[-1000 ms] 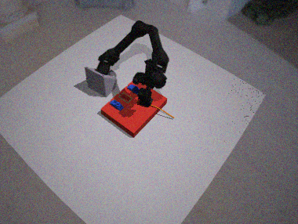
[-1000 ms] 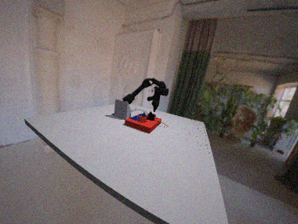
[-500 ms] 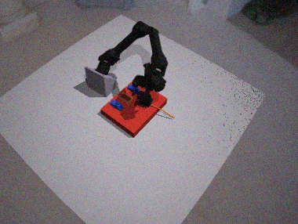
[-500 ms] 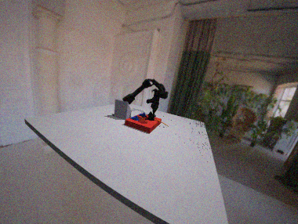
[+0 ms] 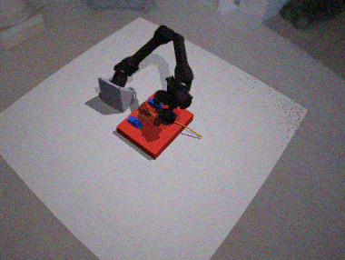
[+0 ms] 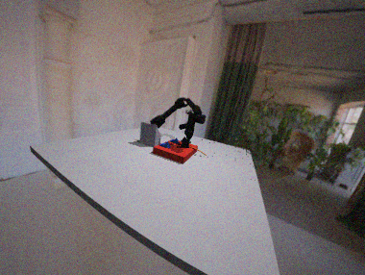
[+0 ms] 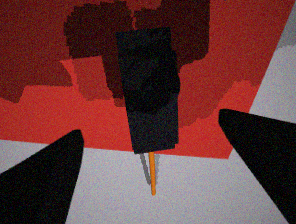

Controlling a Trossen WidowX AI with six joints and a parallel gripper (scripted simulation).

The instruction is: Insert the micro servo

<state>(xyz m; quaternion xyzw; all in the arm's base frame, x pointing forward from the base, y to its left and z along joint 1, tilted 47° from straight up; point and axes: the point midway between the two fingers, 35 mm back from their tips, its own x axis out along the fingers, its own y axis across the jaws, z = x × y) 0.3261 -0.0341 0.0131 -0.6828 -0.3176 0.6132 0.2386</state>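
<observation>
Right now my gripper tip is 70 mm above the red deck, 40 mm to the left of it and 30 mm past it.
</observation>
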